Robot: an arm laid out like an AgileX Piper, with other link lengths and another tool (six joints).
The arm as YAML. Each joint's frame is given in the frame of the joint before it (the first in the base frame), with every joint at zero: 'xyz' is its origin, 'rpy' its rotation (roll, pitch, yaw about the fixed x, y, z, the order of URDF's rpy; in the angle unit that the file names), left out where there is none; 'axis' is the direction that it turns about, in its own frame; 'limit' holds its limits. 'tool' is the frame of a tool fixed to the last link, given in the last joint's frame.
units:
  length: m
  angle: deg
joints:
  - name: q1
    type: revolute
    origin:
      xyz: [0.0, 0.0, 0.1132]
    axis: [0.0, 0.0, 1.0]
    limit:
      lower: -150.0
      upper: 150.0
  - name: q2
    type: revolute
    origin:
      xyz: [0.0, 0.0, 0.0]
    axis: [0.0, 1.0, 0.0]
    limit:
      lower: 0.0
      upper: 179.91
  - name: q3
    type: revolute
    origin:
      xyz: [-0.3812, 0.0, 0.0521]
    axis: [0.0, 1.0, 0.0]
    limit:
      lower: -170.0
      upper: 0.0
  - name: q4
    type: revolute
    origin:
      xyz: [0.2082, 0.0, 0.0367]
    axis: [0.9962, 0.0, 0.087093]
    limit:
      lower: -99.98
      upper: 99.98
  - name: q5
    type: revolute
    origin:
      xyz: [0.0, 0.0, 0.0]
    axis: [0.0, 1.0, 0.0]
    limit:
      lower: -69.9
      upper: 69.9
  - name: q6
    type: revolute
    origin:
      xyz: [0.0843, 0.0, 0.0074]
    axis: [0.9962, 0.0, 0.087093]
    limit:
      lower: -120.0
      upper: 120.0
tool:
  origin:
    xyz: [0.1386, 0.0, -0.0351]
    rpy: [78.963, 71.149, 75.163]
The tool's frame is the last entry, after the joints.
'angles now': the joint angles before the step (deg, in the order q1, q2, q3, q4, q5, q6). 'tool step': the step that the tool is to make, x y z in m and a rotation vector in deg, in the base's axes. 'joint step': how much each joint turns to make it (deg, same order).
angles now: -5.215 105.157 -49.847 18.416 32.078 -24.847
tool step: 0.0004 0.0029 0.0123 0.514 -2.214 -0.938
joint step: 0.007 -2.379 0.008 0.952 0.176 0.270
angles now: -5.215 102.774 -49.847 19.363 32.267 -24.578
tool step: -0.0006 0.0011 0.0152 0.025 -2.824 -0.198
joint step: -0.009 -3.004 -0.010 0.334 0.216 -0.003
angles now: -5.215 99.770 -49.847 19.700 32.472 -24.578
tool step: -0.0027 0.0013 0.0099 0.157 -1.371 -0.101
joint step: -0.004 -1.974 -0.014 0.118 0.642 0.180
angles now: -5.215 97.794 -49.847 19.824 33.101 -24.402
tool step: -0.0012 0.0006 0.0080 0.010 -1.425 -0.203
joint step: 0.001 -1.611 -0.008 0.053 0.169 0.224
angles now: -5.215 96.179 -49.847 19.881 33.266 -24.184
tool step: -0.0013 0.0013 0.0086 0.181 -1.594 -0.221
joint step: 0.002 -1.726 0.005 0.373 0.155 0.023
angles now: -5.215 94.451 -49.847 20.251 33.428 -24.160
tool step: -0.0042 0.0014 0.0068 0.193 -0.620 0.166
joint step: -0.004 -1.442 -0.006 0.052 0.896 0.042
